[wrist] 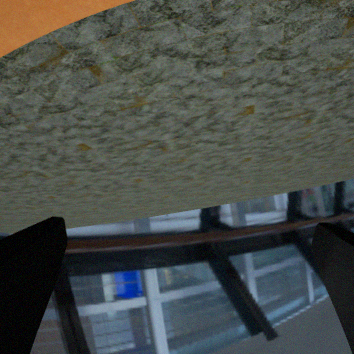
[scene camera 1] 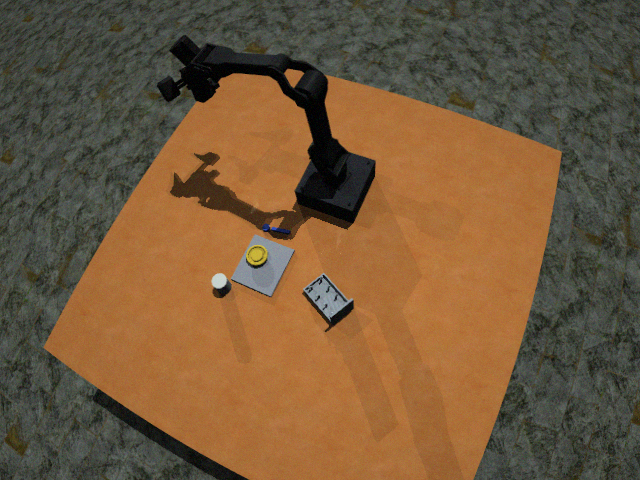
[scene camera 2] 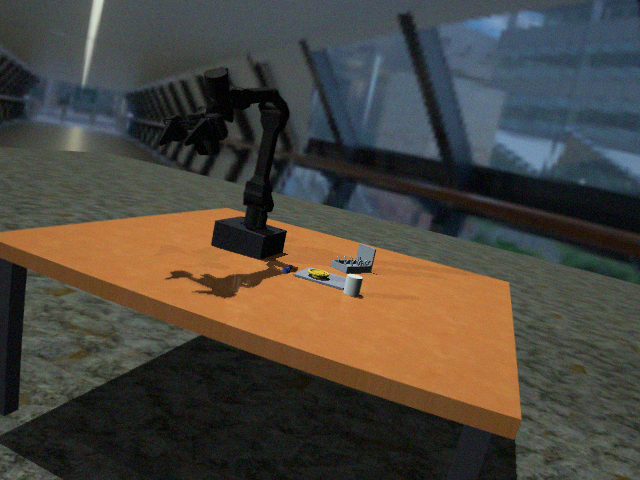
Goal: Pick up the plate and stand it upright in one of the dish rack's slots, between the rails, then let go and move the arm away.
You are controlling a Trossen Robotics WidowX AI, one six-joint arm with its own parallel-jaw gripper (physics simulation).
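Observation:
The yellow round plate (scene camera 1: 256, 255) (scene camera 2: 318, 273) lies roughly flat on a grey square board (scene camera 1: 271, 287) (scene camera 2: 336, 282). The grey dish rack, whose raised end panel (scene camera 1: 342, 311) (scene camera 2: 366, 256) shows in both scene views, stands on the table apart from the board, with short dark pegs and its slots unoccupied. My gripper (scene camera 1: 185, 91) (scene camera 2: 178, 138) (wrist: 194, 235) is wide open and empty, high above the table and far from the plate and rack. In the wrist view its fingers stand at the left and right; plate and rack do not show there.
A white cylinder (scene camera 1: 219, 282) (scene camera 2: 353, 285) stands beside the board. A small blue object (scene camera 1: 279, 230) (scene camera 2: 288, 269) lies between the board and the arm's black base (scene camera 1: 337, 188) (scene camera 2: 248, 238). The orange table (scene camera 1: 170, 330) (scene camera 2: 413, 335) ends at an edge; a corner of it shows in the wrist view.

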